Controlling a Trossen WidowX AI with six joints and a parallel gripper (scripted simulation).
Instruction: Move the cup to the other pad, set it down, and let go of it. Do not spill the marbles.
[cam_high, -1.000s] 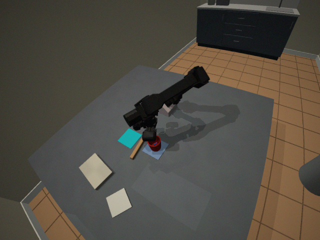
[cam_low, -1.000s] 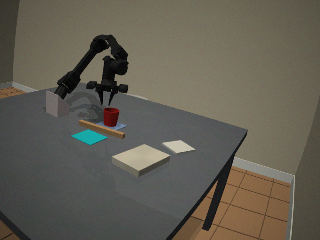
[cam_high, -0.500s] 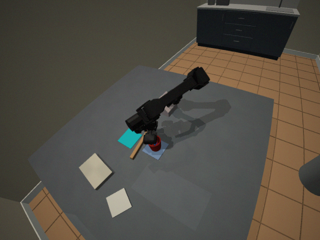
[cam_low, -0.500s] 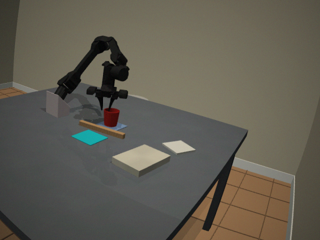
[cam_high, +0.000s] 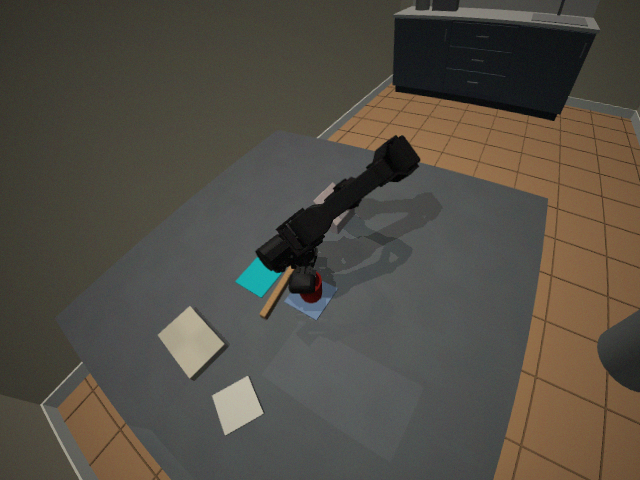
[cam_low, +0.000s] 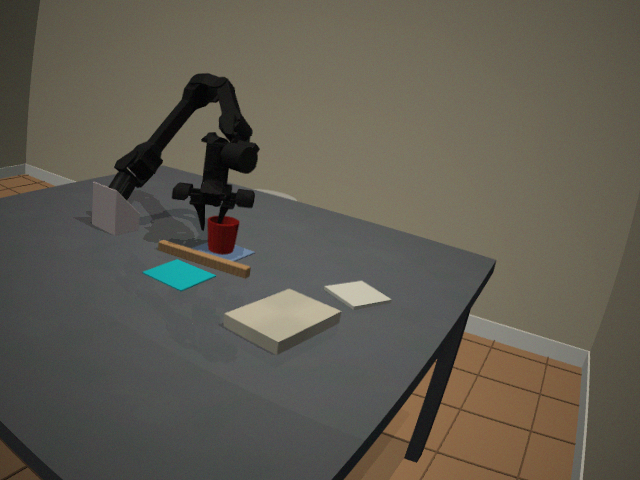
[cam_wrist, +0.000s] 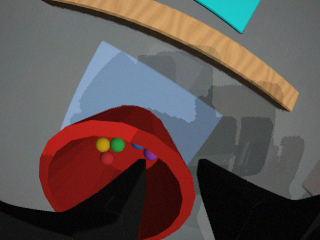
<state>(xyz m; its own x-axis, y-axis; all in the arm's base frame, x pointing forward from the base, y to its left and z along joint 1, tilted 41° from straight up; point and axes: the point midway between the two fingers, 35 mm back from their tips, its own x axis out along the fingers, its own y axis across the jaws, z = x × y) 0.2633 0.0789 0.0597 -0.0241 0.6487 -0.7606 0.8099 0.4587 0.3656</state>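
My gripper tip is 3 cm short of the pale blue pad, 2 cm to the right of it and 5 cm above it. Round my gripper tip: wooden bar: 5 cm ahead, 7 cm to the right, 5 cm below; red cup: 2 cm ahead, 2 cm to the left, 1 cm below; teal pad: 7 cm ahead, 16 cm to the right, 5 cm below.
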